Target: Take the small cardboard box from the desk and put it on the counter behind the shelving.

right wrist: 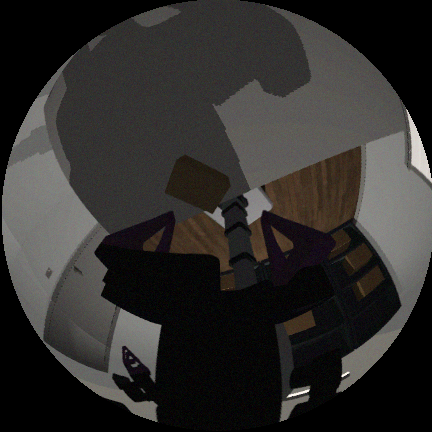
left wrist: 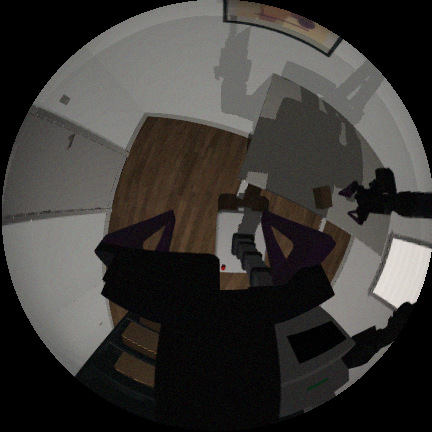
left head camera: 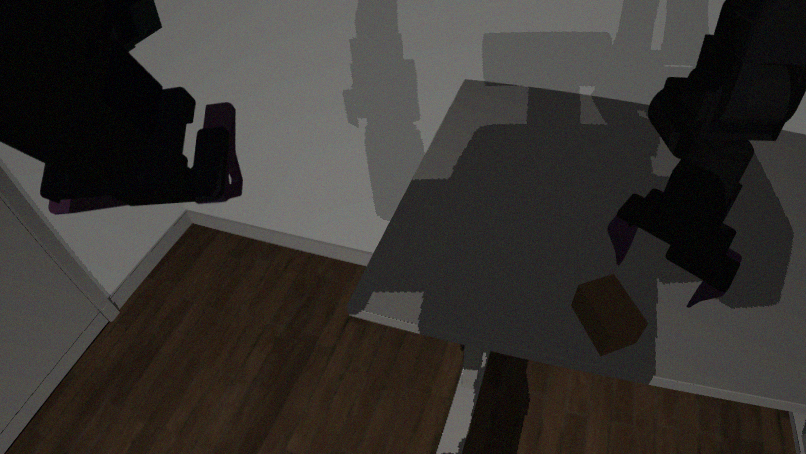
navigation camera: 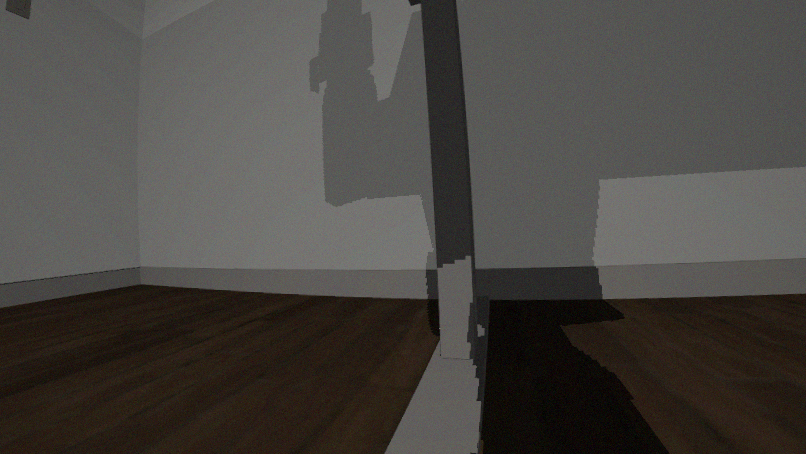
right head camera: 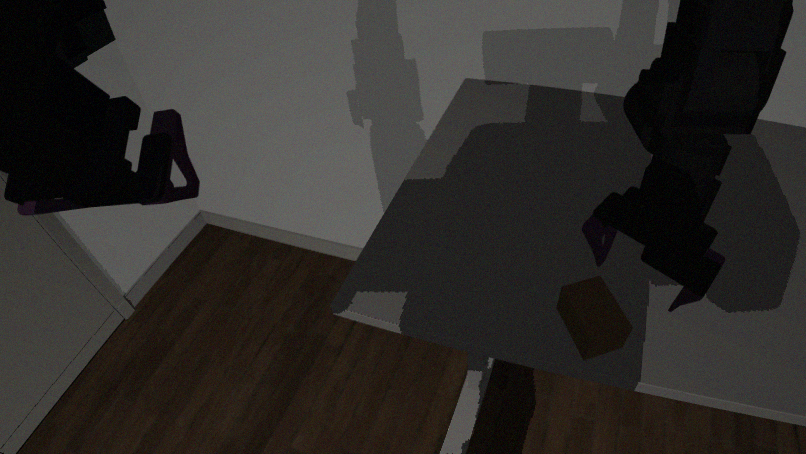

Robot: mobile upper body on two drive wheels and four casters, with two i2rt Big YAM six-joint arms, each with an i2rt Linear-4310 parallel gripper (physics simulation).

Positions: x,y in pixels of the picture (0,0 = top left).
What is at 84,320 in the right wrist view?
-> A door.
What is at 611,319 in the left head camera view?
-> A brown cardboard box.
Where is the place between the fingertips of my right gripper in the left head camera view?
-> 654,282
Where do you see a dark shelving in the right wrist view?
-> At 342,322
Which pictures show my right gripper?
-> The right wrist view, the left wrist view, the left head camera view and the right head camera view only.
